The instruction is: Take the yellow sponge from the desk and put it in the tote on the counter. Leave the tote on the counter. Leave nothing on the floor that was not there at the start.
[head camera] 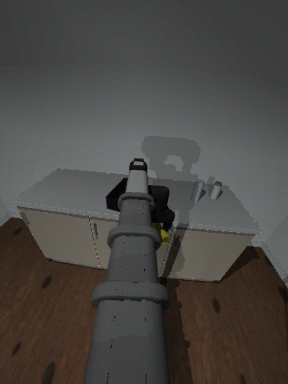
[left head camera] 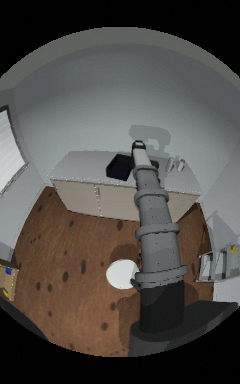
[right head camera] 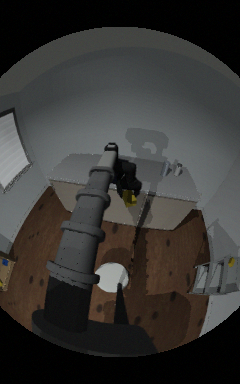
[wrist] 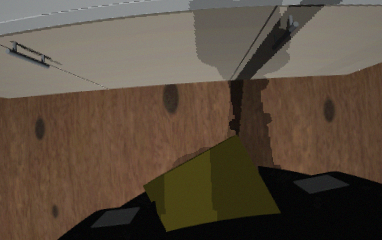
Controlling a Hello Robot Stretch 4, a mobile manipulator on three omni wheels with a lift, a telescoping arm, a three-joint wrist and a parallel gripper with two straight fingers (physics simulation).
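Where they show: gripper, between the fingertips: (wrist: 214,190); robot's base, origin of its link: (left head camera: 122,273) (right head camera: 111,276).
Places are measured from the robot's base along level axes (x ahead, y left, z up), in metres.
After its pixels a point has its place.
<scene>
The yellow sponge (head camera: 162,236) {x 0.474, y -0.112, z 1.070 m} (right head camera: 130,199) {x 0.473, y -0.105, z 1.070 m} (wrist: 210,185) {x 0.542, y -0.085, z 1.063 m} is held between the fingers of my gripper (wrist: 214,190) {x 0.527, y -0.087, z 1.022 m}, which is shut on it. In the wrist view it sits tilted at the bottom middle, with floor and cabinet front behind it. In the right head view it hangs in front of the counter's front edge. The dark tote (head camera: 115,197) {x 0.970, y 0.164, z 0.897 m} (left head camera: 118,168) {x 0.982, y 0.089, z 0.886 m} stands on the counter (head camera: 50,190) {x 1.039, y 0.714, z 0.883 m} (left head camera: 75,164) {x 1.069, y 0.602, z 0.883 m} (right head camera: 75,165) {x 1.095, y 0.571, z 0.883 m}, left of the wrist. My arm covers part of the tote in the head view and hides most or all of it in the right head view.
A blue-grey cylinder (head camera: 198,191) {x 0.986, y -0.466, z 0.981 m} and a whitish one (head camera: 215,191) {x 1.028, y -0.631, z 0.964 m} stand at the counter's right. A white disc (left head camera: 122,274) {x -0.007, y 0.006, z 0.187 m} (right head camera: 111,277) {x -0.003, y -0.006, z 0.187 m} is low by the base. A cart with a yellow item (left head camera: 233,249) {x -0.047, y -1.347, z 0.680 m} (right head camera: 231,261) {x -0.033, y -1.341, z 0.680 m} stands right; a blue item (left head camera: 8,271) {x -0.578, y 1.931, z 0.126 m} shows far left.
</scene>
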